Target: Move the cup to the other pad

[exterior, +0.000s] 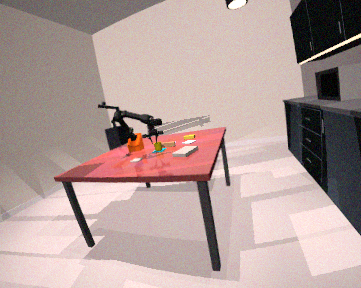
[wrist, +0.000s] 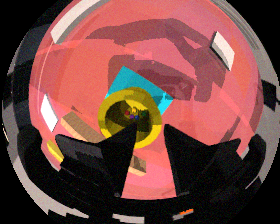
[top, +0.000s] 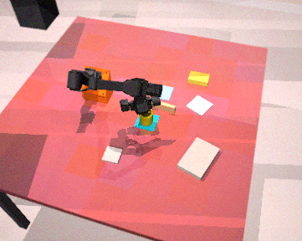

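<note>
The yellow cup is 30 mm below my gripper tip, 20 mm ahead of it and 10 mm to the left of it. From my gripper tip the other things lie so: pale blue pad 230 mm to the left, 80 mm below, 50 mm ahead; small white tile 220 mm to the right, 80 mm behind, 60 mm below; wooden bar 120 mm to the left, 60 mm below, 40 mm ahead.
</note>
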